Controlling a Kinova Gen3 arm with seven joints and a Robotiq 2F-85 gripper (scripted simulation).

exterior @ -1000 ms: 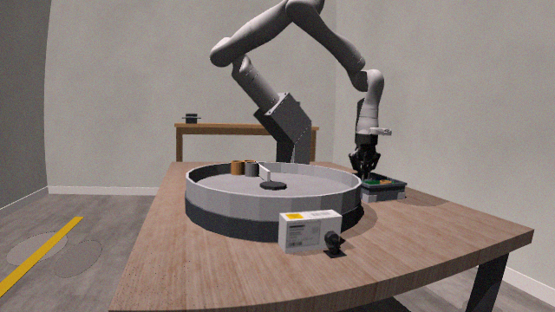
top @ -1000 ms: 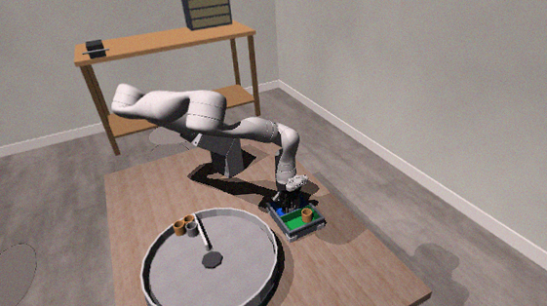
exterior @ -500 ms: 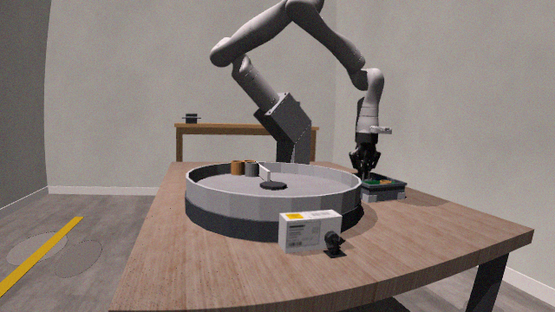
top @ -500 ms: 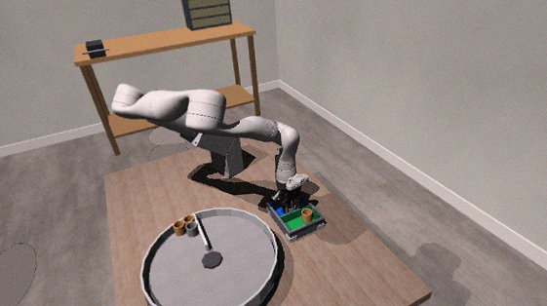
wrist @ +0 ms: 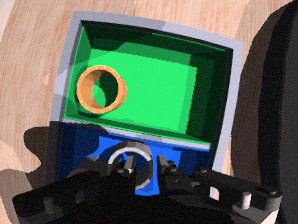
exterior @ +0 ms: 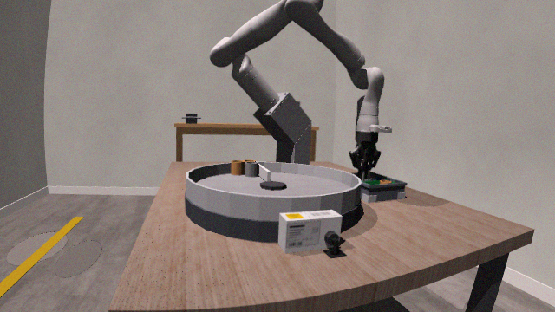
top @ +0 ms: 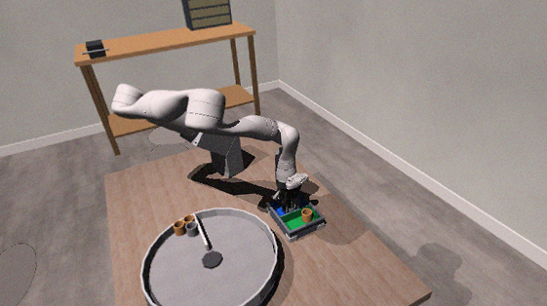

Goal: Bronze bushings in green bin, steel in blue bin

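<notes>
Now: hand 30 mm short of the tray, 30 mm above it and 10 mm to the right of it. Round my hand: turntable: 340 mm to the right, 70 mm ahead.
</notes>
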